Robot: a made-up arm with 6 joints. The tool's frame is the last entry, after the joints.
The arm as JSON. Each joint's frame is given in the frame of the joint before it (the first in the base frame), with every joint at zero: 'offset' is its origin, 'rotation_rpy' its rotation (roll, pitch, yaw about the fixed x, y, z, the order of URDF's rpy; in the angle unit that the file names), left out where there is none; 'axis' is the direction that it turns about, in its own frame. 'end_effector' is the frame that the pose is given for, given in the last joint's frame.
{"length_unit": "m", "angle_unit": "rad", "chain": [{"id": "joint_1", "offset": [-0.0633, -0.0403, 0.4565], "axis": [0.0, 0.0, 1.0]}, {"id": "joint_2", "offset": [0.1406, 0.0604, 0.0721], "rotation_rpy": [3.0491, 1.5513, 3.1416], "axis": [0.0, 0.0, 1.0]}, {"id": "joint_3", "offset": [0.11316, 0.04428, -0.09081], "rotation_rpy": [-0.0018, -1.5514, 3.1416], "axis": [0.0, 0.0, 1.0]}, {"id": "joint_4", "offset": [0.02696, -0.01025, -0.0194], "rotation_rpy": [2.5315, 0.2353, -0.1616], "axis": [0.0, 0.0, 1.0]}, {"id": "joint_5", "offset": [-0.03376, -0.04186, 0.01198], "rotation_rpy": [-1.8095, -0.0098, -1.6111], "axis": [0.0, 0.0, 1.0]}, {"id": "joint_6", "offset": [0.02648, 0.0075, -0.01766], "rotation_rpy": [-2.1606, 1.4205, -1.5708], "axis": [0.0, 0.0, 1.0]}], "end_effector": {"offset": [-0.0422, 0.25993, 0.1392], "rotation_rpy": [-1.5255, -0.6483, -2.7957]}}
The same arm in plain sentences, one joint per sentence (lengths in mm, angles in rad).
The arm has six revolute joints in a row. What follows holds with every joint at zero, and every direction is one of the base frame's. The first joint is mounted 63.3 mm along -x and 40.3 mm along -y and 456.5 mm along +z from the base frame's origin and turns about +z. The second joint is mounted 140.6 mm along +x and 60.4 mm along +y and 72.1 mm along +z from the first joint and turns about the direction (0.995533, 0.092403, -0.019401). The third joint is mounted 96.7 mm along -x and 35.7 mm along +y and 111.3 mm along -z from the second joint and turns about -z. The fourth joint is mounted 25.9 mm along +x and 12.7 mm along +y and 19.4 mm along +z from the third joint and turns about the direction (-0.328912, 0.506519, 0.797029). The fifth joint is mounted 32.5 mm along -x and 36.8 mm along -y and 25 mm along +z from the fourth joint and turns about the direction (0.994665, 0.083197, 0.060998). The sixth joint is mounted 15.9 mm along -x and 27.6 mm along -y and 7.4 mm along +z from the fifth joint and turns about -y. The tool frame, which is the frame that the pose is given for, is mounted 25.5 mm along +x and 139.2 mm along -y and 262.1 mm along -z from the sixth joint; its axes are the base frame's turned by roll 0.2184, pitch -0.2236 and yaw -0.6678 rad (as in URDF: about the fixed x, then y, then z).
